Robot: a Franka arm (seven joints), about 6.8 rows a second.
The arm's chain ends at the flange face. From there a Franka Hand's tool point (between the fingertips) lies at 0.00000 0.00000 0.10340 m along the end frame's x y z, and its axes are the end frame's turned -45 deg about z.
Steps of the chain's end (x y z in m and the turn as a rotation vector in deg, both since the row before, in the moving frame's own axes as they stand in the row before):
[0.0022 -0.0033 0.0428 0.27 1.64 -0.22]
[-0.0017 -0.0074 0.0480 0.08 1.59 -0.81]
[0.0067 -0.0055 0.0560 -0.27 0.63 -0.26]
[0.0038 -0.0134 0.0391 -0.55 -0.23 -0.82]
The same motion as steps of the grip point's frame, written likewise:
[0.0063 0.0010 0.0428 -0.97 1.35 -0.22]
[0.0062 -0.0045 0.0480 -1.07 1.18 -0.81]
[0.0091 0.0020 0.0560 -0.64 0.25 -0.26]
[0.0112 -0.0064 0.0391 -0.23 -0.55 -0.82]

